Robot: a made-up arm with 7 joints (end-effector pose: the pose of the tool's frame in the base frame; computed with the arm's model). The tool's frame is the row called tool.
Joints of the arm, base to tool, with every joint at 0 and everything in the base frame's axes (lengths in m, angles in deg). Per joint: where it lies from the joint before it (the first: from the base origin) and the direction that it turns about. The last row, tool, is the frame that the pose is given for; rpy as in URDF.
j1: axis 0 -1 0 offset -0.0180 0.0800 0.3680
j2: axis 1 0 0 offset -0.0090 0.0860 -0.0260
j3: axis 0 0 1 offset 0.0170 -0.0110 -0.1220
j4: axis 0 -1 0 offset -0.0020 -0.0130 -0.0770
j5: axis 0 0 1 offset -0.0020 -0.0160 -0.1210
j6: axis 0 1 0 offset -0.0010 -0.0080 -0.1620
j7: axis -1 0 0 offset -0.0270 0.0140 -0.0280
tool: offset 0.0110 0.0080 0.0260 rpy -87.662 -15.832 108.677
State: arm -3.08 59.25 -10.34 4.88 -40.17 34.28 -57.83
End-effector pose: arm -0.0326 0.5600 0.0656 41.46 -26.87 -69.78
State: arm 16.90 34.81 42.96 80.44 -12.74 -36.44 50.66
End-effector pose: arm 0.2332 0.4683 0.3207 149.49 -39.37 107.98
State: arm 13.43 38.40 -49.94 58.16 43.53 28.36 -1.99
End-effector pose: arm 0.2069 0.2355 -0.0263 -109.00 -14.70 95.72
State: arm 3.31 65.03 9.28 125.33 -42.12 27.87 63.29
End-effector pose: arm 0.2238 0.2076 0.3810 -113.32 -76.37 40.21
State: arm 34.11 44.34 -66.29 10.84 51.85 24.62 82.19
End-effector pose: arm 0.1996 0.4972 0.0171 -83.30 28.87 105.73
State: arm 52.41 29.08 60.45 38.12 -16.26 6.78 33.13
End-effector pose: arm 0.3063 0.4973 0.2313 -169.18 36.10 132.59
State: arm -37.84 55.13 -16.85 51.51 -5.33 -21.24 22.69
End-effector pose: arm -0.0394 0.4432 -0.0153 -97.93 -15.44 48.95
